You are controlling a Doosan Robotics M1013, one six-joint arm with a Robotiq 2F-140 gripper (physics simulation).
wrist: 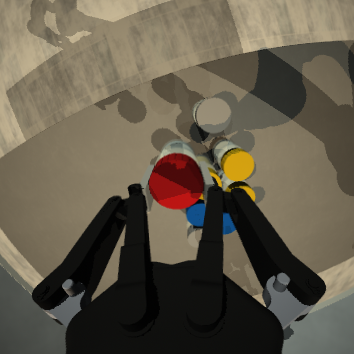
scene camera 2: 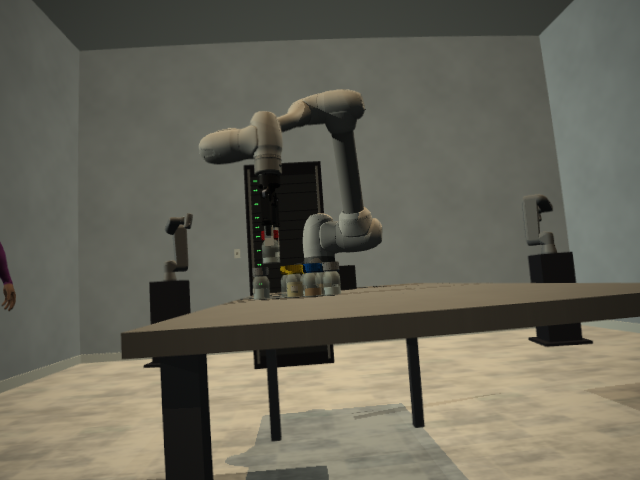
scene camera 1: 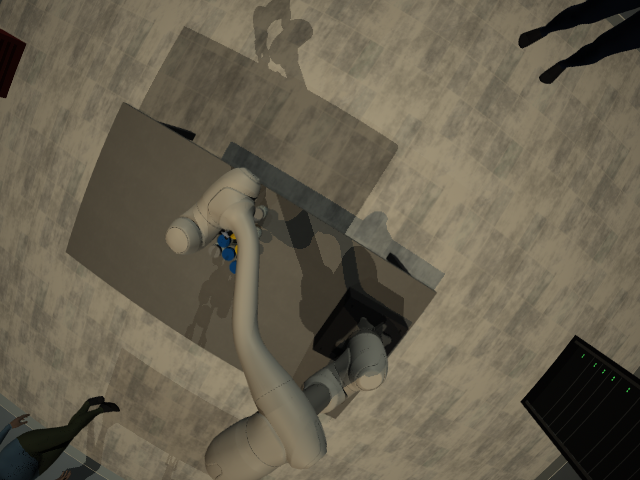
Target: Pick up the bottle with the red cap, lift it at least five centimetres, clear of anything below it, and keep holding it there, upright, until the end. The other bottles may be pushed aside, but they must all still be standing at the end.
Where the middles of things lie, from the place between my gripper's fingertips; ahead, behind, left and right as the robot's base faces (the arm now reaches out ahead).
My hand is 10 mm to the left of the red-capped bottle (wrist: 176, 182).
